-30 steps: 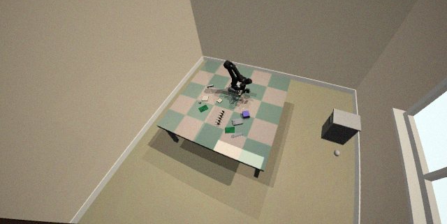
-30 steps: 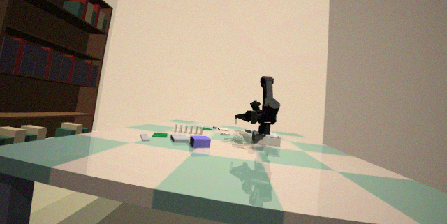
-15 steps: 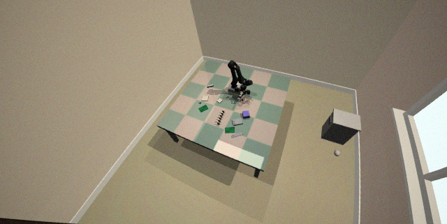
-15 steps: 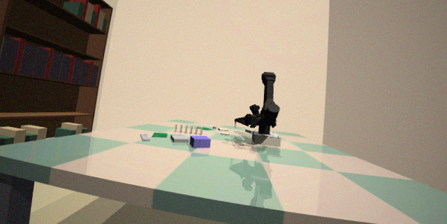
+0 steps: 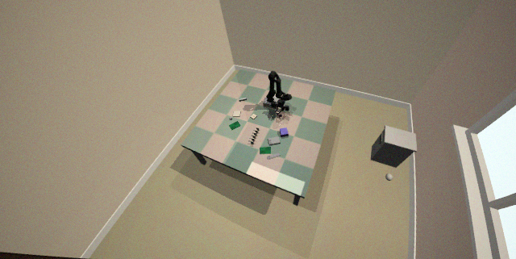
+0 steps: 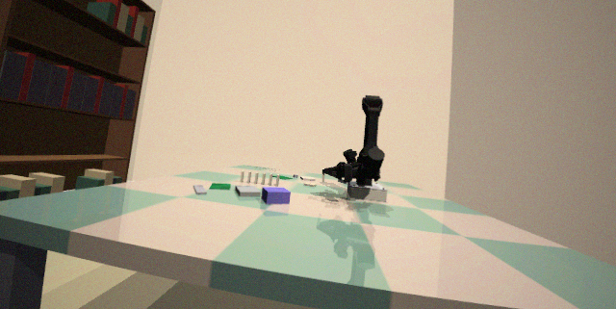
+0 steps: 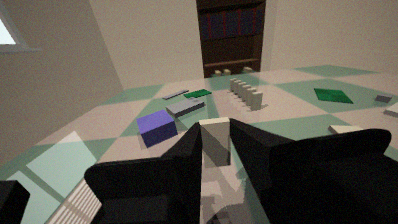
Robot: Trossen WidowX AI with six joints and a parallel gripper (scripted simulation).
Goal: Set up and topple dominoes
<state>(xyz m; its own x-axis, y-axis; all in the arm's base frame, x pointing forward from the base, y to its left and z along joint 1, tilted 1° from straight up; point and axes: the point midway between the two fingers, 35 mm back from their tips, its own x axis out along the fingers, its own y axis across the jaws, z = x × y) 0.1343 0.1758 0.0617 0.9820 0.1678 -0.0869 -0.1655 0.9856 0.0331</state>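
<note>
My gripper tip is 12 cm short of the purple block, 14 cm to the right of it and 9 cm above it. From my gripper tip the other things lie so: grey plate (25 cm ahead, 10 cm to the left, 10 cm below).
</note>
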